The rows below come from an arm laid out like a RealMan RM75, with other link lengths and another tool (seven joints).
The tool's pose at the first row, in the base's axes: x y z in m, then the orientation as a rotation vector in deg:
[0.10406, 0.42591, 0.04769, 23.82, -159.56, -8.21]
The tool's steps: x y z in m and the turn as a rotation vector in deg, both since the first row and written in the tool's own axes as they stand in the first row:
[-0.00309, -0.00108, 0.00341, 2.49, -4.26, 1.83]
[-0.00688, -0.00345, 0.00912, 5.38, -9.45, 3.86]
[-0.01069, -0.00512, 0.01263, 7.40, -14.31, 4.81]
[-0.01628, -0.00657, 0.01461, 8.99, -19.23, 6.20]
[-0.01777, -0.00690, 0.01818, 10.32, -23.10, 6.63]
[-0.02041, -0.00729, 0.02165, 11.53, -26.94, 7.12]
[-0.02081, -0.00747, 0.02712, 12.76, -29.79, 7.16]
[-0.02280, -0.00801, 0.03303, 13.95, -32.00, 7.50]
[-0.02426, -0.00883, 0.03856, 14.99, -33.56, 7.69]
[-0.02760, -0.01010, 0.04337, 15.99, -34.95, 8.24]
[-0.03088, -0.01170, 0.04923, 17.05, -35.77, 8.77]
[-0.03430, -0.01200, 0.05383, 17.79, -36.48, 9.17]
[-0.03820, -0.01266, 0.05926, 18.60, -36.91, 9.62]
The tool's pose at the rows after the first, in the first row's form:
[0.10603, 0.42598, 0.04340, 21.99, -164.48, -5.32]
[0.10823, 0.42515, 0.03654, 19.85, -170.33, -1.86]
[0.11098, 0.42488, 0.03185, 18.95, -175.53, 0.30]
[0.11579, 0.42528, 0.02810, -16.87, 177.61, -1.99]
[0.11606, 0.42560, 0.02424, -15.74, 173.68, -3.19]
[0.11742, 0.42619, 0.02012, -14.53, 169.80, -4.20]
[0.11604, 0.42642, 0.01482, -14.18, 166.79, -5.32]
[0.11605, 0.42681, 0.00857, -13.52, 164.45, -6.56]
[0.11578, 0.42675, 0.00280, -13.17, 162.73, -7.68]
[0.11757, 0.42678, -0.00292, -12.34, 161.24, -8.84]
[0.11906, 0.42654, -0.00966, -11.67, 160.26, -10.21]
[0.12073, 0.42752, -0.01506, -11.14, 159.44, -11.12]
[0.12266, 0.42834, -0.02144, -10.60, 158.87, -12.21]

